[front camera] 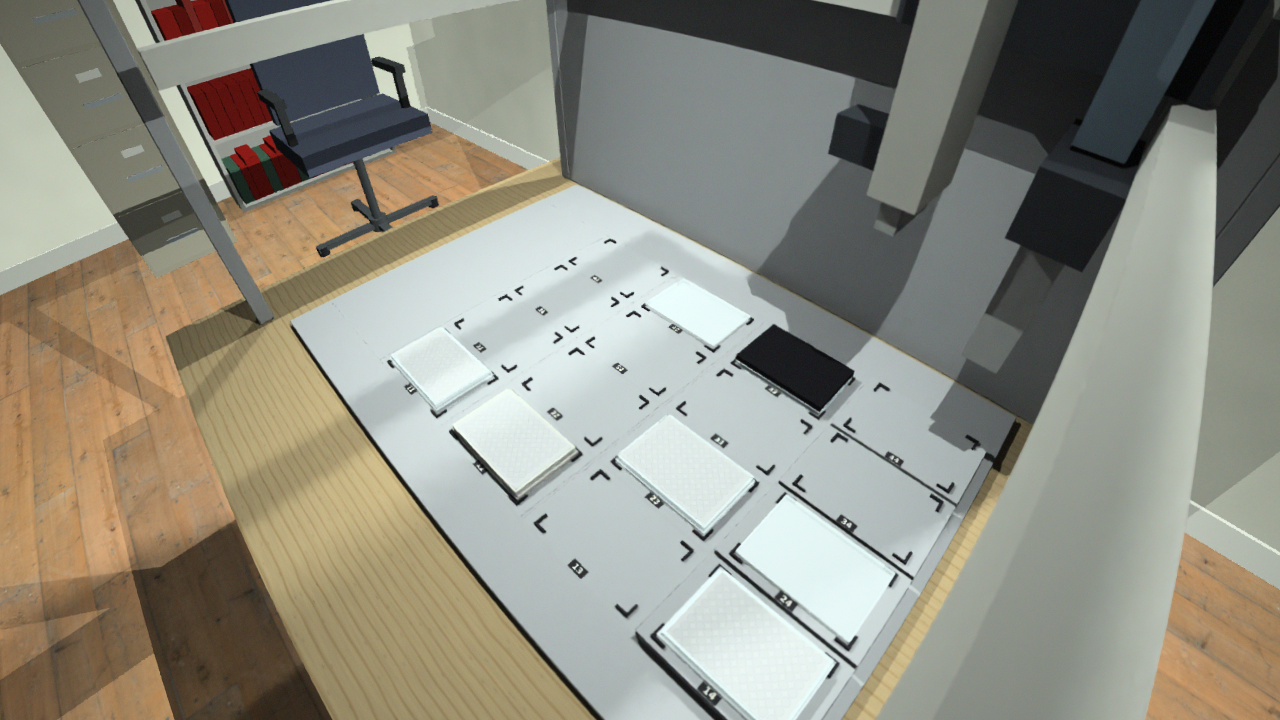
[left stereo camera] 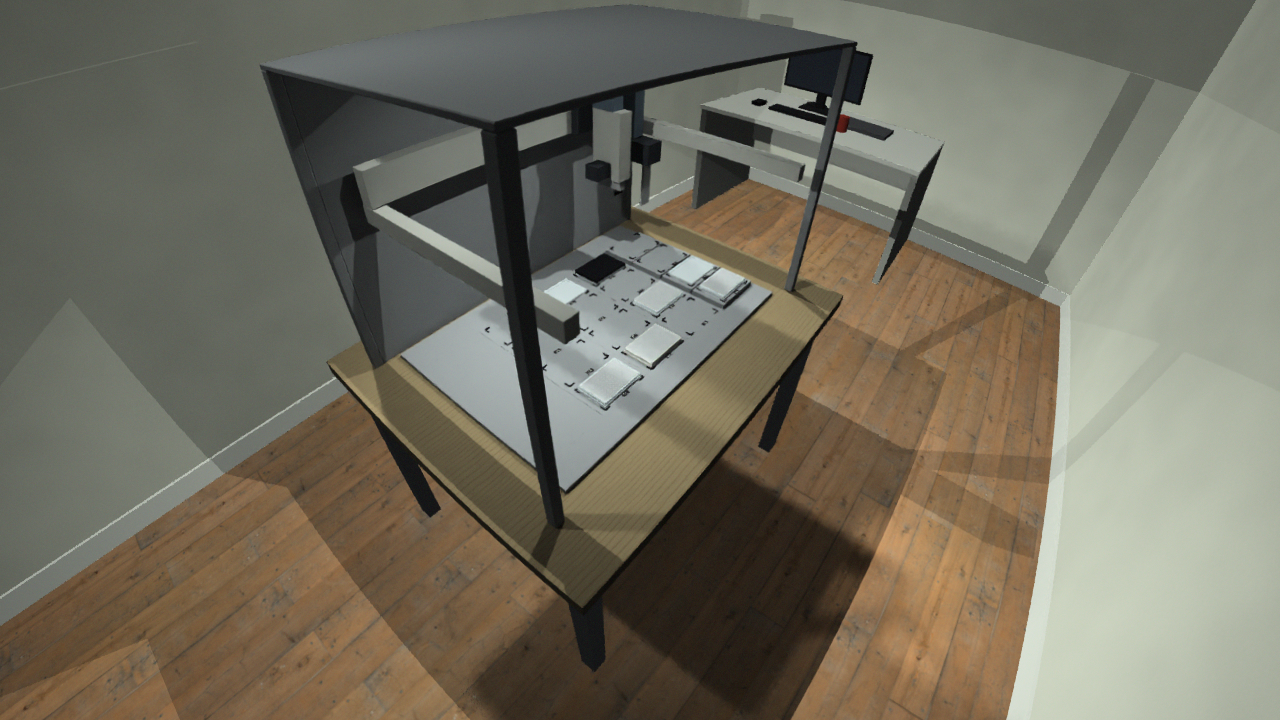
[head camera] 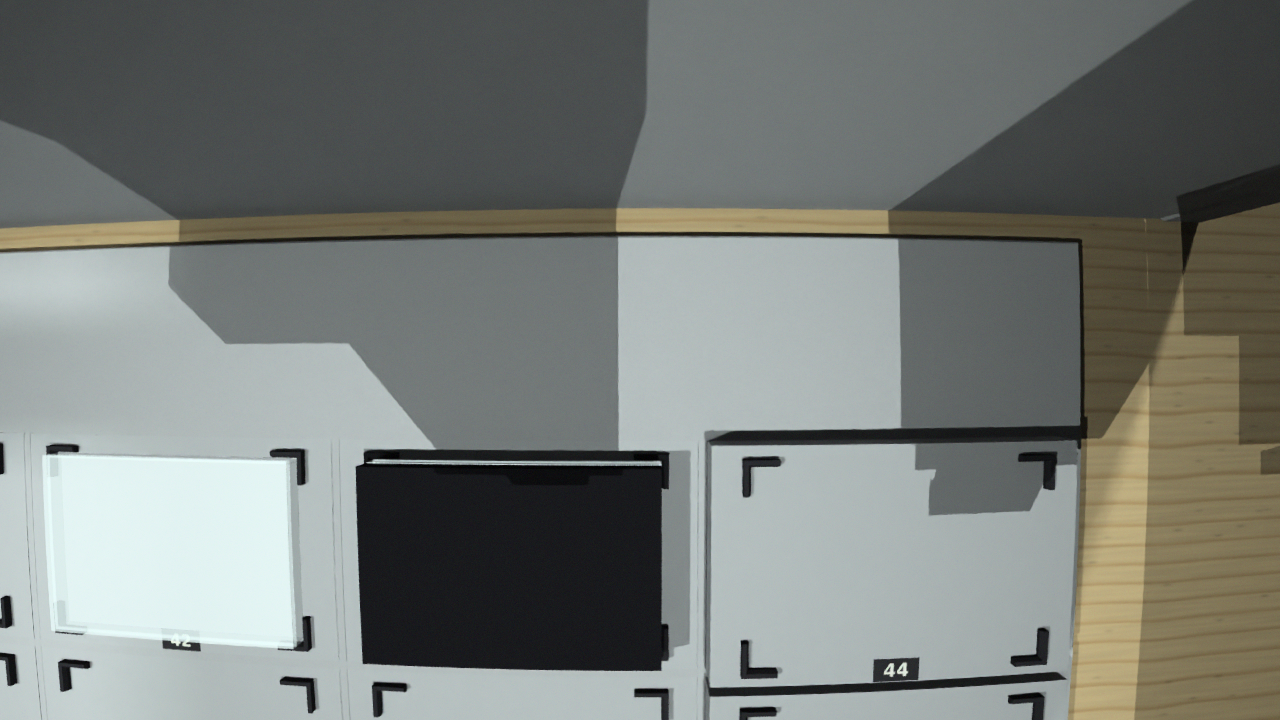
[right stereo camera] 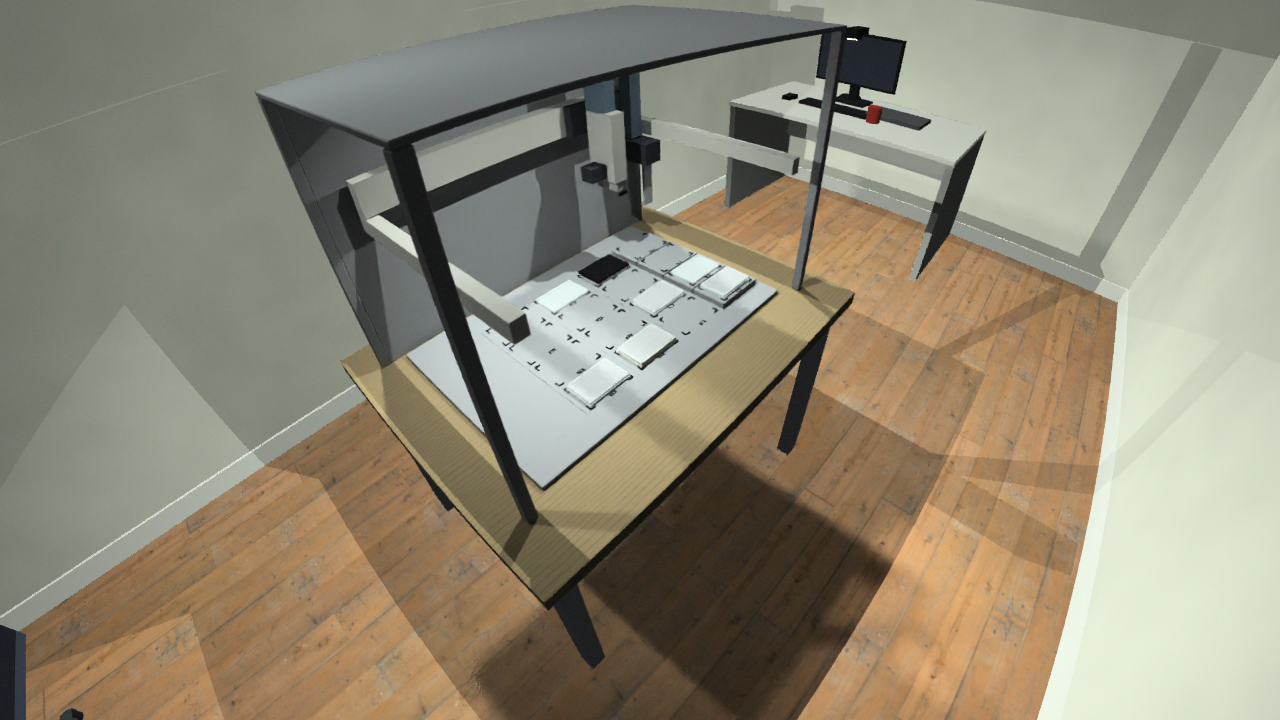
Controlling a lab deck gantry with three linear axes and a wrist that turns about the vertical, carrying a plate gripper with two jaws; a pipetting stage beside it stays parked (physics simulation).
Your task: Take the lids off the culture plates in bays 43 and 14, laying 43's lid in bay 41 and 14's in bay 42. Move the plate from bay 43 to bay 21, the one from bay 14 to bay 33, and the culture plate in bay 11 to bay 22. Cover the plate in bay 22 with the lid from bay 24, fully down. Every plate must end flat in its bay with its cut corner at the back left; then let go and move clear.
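Frame: origin at the robot's base, x ahead, y left, z up, level; metres.
Seen in the pictures: gripper, between the fingertips: (front camera: 995,335) (left stereo camera: 630,198) (right stereo camera: 634,198); robot's base, origin of its link: (front camera: 390,362) (left stereo camera: 605,409) (right stereo camera: 591,408).
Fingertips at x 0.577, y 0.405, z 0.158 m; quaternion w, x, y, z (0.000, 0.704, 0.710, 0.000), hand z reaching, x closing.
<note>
Offsets run from my fingertips to a thing's top centre. "*": to the spot under its first point.
Bay 43 holds a black-topped plate {dz -0.141, dx -0.185, dy -0.041 m} (front camera: 794,367) (head camera: 510,565), seated flat. A pale, plain lid {dz -0.150, dx -0.349, dy -0.041 m} (front camera: 698,311) (head camera: 171,548) lies flat in bay 42. The plate in bay 14 {* dz -0.129, dx -0.022, dy -0.360 m} (front camera: 747,644) shows a patterned, uncovered top. The culture plate in bay 11 {* dz -0.144, dx -0.506, dy -0.362 m} (front camera: 441,365) sits flat. A pale lid {dz -0.136, dx -0.021, dy -0.255 m} (front camera: 816,565) lies in bay 24. Bays 41, 21, 22 and 33 hold no plate. My gripper (front camera: 993,342) (left stereo camera: 646,189) (right stereo camera: 647,189) hangs high over the back right, away from the plates; its jaw spacing is unclear. Cut corners are too small to tell.
Other pale plates stand in bay 12 {* dz -0.144, dx -0.338, dy -0.366 m} (front camera: 514,443) and bay 23 {* dz -0.144, dx -0.179, dy -0.259 m} (front camera: 686,471). Bays 13, 31, 32, 34 and 44 hold no plate. The pipetting stage (front camera: 930,107) (left stereo camera: 611,147) (right stereo camera: 606,147) hangs beside the gripper. A grey wall (front camera: 698,134) stands behind the deck.
</note>
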